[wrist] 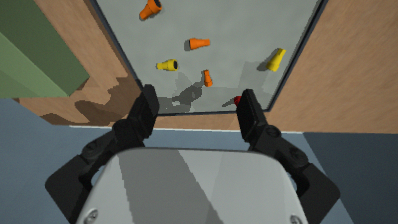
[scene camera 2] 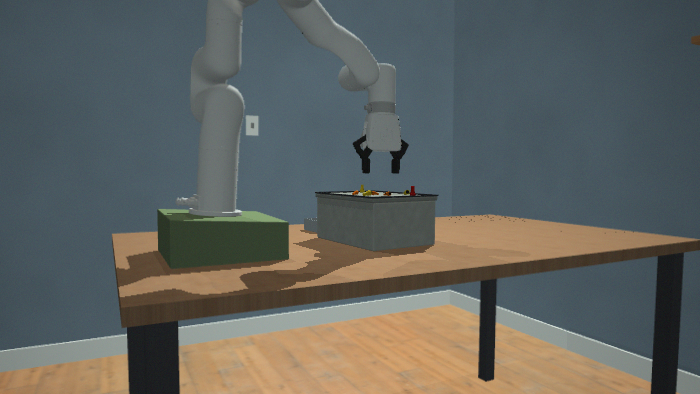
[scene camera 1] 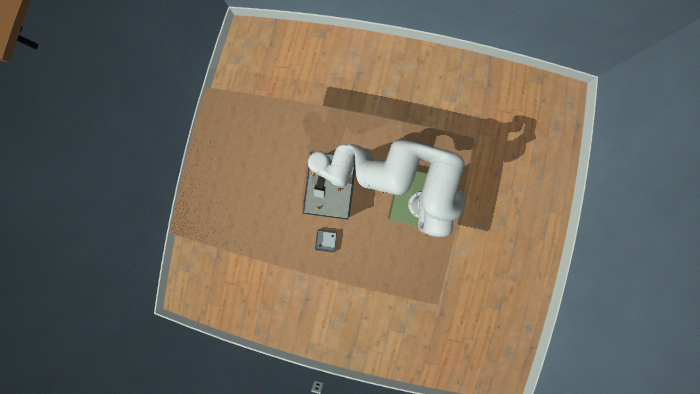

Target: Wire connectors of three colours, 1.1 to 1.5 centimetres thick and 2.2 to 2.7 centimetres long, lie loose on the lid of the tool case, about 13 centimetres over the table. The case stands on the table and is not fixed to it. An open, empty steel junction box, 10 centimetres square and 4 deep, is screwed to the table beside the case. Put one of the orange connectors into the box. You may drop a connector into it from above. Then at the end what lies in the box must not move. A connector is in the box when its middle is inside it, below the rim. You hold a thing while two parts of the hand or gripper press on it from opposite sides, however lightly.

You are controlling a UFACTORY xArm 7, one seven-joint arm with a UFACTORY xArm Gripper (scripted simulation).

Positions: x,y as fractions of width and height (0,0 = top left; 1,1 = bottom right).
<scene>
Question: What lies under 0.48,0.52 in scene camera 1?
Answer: A grey tool case.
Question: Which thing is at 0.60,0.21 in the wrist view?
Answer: A grey tool case.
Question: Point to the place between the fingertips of the gripper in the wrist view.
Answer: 0.50,0.44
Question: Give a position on a grey tool case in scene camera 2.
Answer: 0.57,0.56
</scene>
